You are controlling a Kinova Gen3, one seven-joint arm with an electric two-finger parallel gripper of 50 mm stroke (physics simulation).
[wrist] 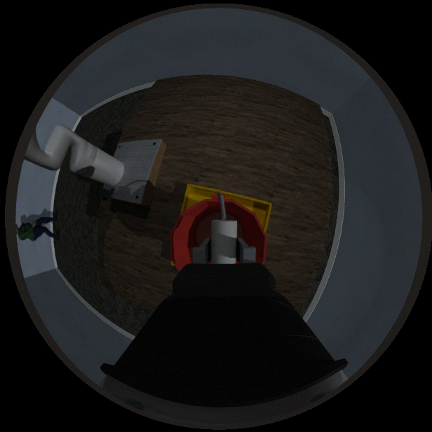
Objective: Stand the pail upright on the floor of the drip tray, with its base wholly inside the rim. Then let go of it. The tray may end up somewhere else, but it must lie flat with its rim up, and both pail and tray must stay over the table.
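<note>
A red pail [180, 241] with a grey wire handle and a pale cylindrical grip shows from above at the middle of the wrist view. It looks about upright. My gripper [223, 245] is shut on the pail's pale grip, one finger on each side. The yellow drip tray [257, 205] lies flat, rim up, beneath the pail. Its far edge and far corners show beyond the pail, and a small bit shows at the pail's left. The pail and the black gripper body hide the rest of the tray. The pail's base and its height over the tray floor cannot be told.
The brown wooden table [240, 130] lies under the tray. To the left, a grey plate on a wooden block [142, 165] carries the white arm base [102, 165]. A person [32, 230] in a green top shows at the far left, beyond the table.
</note>
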